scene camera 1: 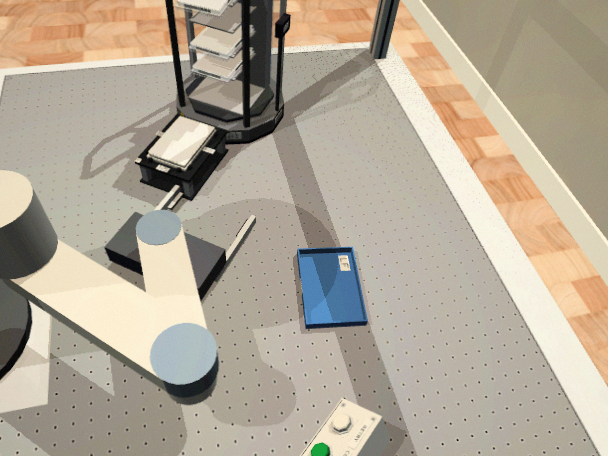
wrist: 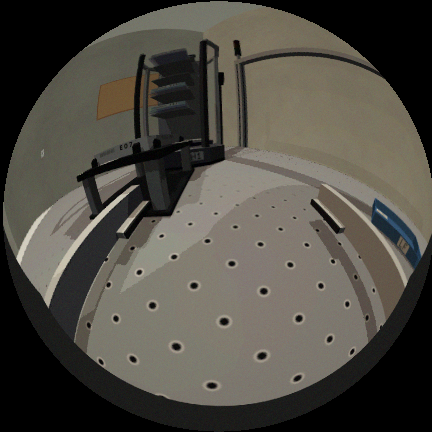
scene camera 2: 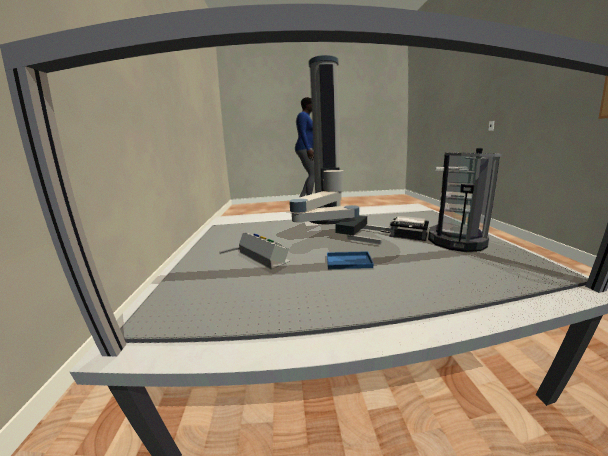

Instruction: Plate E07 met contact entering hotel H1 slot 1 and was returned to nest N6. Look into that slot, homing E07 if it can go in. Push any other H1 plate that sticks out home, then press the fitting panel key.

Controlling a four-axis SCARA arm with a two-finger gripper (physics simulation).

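Frame: origin at the arm's base, x up, y left, z back, level; centimetres.
Where they show: gripper, fingertip midpoint: (scene camera 1: 215, 203) (wrist: 234, 190) (scene camera 2: 386, 235).
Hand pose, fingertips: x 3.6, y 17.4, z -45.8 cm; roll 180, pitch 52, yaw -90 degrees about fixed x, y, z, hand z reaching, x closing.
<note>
Each offset is from my fingertips to the top centre of the thing. "*": to the spot under its first point.
Plate E07 @[dx +5.1, dy +13.6, dz +4.5 cm] (scene camera 1: 182, 142) (scene camera 2: 410, 220) (wrist: 125, 146) lies flat on the black nest N6 @[dx +4.7, dy +13.6, dz +4.5 cm] (scene camera 1: 151, 172) (wrist: 156, 185), beside the hotel's foot. Hotel H1 @[dx +37.2, dy +30.7, dz -8.0 cm] (scene camera 1: 257, 130) (scene camera 2: 457, 243) (wrist: 204, 95) holds several plates on separate levels. An upper plate @[* dx +28.9, dy +19.0, dz -9.7 cm] (scene camera 2: 444, 169) sticks out of its open side in scene camera 2. I cannot tell which level is slot 1, or whether it is blocked. My gripper (scene camera 1: 215, 202) (scene camera 2: 385, 237) (wrist: 234, 190) is open and empty, low over the table in front of N6; its left finger points towards the nest. The key panel @[dx +6.1, dy -52.7, dz -6.6 cm] (scene camera 1: 370, 425) (scene camera 2: 262, 250) has a white key @[dx +5.2, dy -46.3, dz -11.1 cm] (scene camera 1: 342, 423) and a green key @[dx +5.2, dy -49.4, dz -7.1 cm] (scene camera 1: 320, 449).
A blue tray @[dx -0.6, dy -21.5, dz -17.3 cm] (scene camera 1: 332, 300) (scene camera 2: 350, 260) (wrist: 397, 235) lies between the gripper and the panel's side of the table. Frame posts (scene camera 1: 385, 30) (scene camera 2: 70, 210) stand at the table's corners. A person (scene camera 2: 304, 132) stands behind the arm's column (scene camera 2: 327, 115).
</note>
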